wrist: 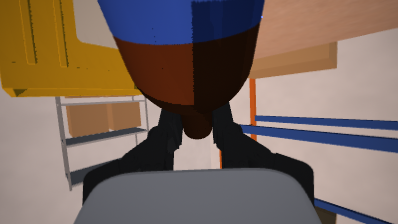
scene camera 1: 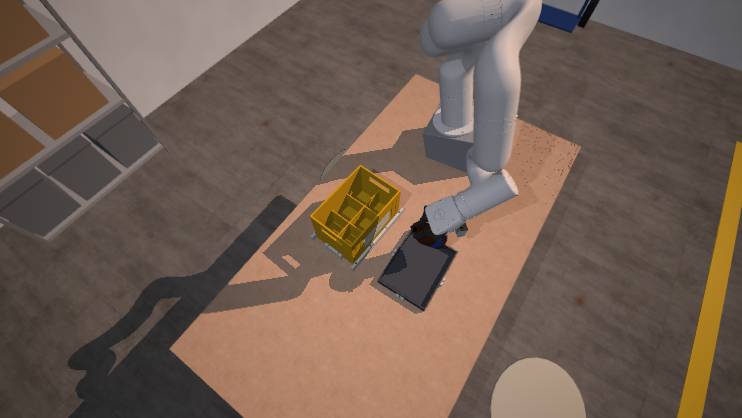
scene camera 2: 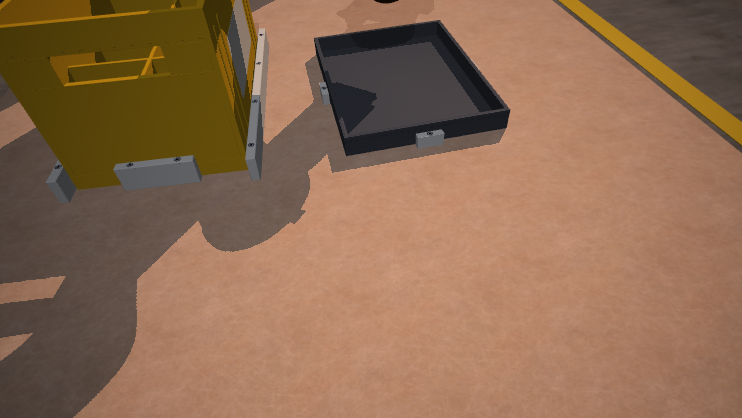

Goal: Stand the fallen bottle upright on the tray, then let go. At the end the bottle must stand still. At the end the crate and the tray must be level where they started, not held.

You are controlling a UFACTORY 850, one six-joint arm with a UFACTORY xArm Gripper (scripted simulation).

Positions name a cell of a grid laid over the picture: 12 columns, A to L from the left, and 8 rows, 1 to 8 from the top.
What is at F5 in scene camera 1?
A yellow crate.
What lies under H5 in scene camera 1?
My gripper.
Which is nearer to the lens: the yellow crate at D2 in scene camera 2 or the dark tray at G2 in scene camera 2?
The yellow crate.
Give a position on a yellow crate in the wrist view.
B2
